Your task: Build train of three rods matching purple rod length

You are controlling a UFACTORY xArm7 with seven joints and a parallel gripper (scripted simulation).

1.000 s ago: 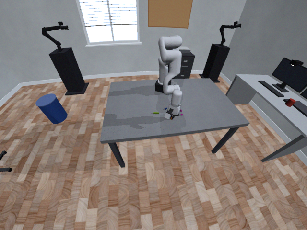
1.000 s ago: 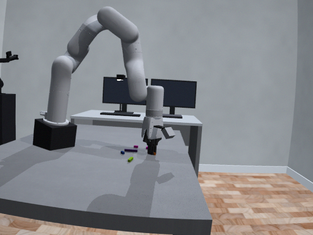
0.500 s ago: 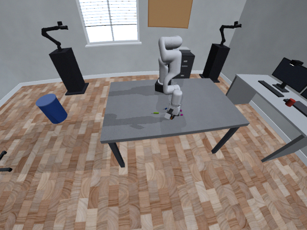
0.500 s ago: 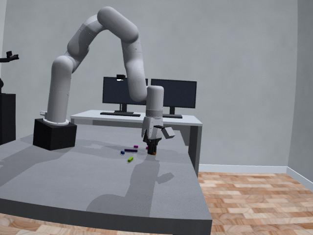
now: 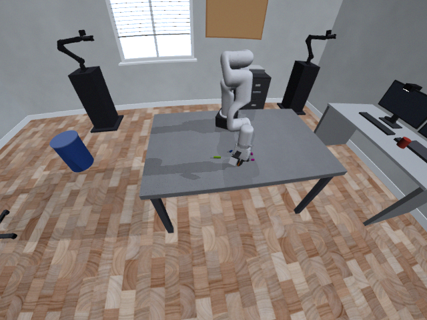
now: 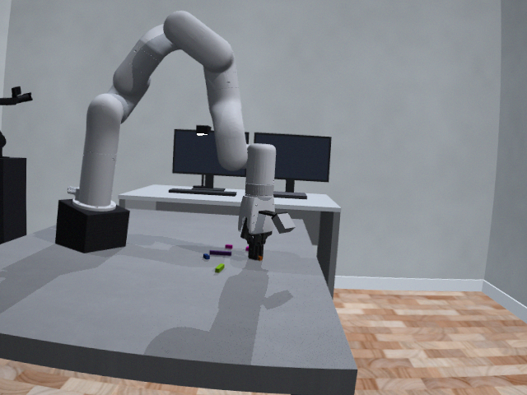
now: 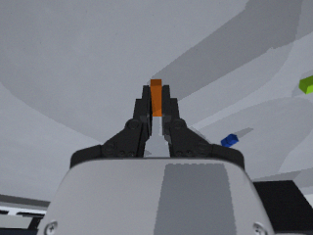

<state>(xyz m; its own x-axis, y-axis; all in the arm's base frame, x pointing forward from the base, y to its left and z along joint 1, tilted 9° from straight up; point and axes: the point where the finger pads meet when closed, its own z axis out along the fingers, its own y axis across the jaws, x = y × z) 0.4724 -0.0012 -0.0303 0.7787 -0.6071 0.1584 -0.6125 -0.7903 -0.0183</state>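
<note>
My gripper is now 100 mm past the purple rod, 20 mm to the right of it and 20 mm above it. Also, from my hand: lime rod 140 mm to the right, 80 mm behind, 20 mm below; orange rod 20 mm below.
</note>
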